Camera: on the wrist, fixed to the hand. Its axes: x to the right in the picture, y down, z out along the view.
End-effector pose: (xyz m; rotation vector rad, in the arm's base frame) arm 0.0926 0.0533 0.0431 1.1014 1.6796 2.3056
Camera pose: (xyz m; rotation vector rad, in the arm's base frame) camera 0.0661 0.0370 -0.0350 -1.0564 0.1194 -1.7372
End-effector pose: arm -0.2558 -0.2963 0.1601 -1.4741 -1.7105 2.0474
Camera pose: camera -0.2473 -0.2591 0.2350 2.1467 0.4513 -0.6033
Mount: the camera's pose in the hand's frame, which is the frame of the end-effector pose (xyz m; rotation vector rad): -0.0267 -0.0693 -0.0394 -0.5183 0.4862 1.5545
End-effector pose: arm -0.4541 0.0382 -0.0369 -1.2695 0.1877 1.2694
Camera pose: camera -0.3905 0.0070 0.0084 1.6597 -1.2860 -2.0145
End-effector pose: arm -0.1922 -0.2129 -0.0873 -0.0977 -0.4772 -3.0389
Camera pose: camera -0.1727 -0.1578 -0.1477 0.1706 0.3368 -1.4748
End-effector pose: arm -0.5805 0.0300 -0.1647 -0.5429 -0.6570 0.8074
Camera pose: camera -0.5333 -0.0388 -0.1540 -1.7392 0.1698 1.8522
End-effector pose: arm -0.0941 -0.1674 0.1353 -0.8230 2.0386 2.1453
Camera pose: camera -0.0304 -0.1883 0.0846 -0.2749 -1.0569 -1.3046
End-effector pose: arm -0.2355 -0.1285 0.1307 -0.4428 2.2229 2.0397
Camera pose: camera -0.1861 -0.1679 0.0752 -0.5764 -1.0005 -1.3944
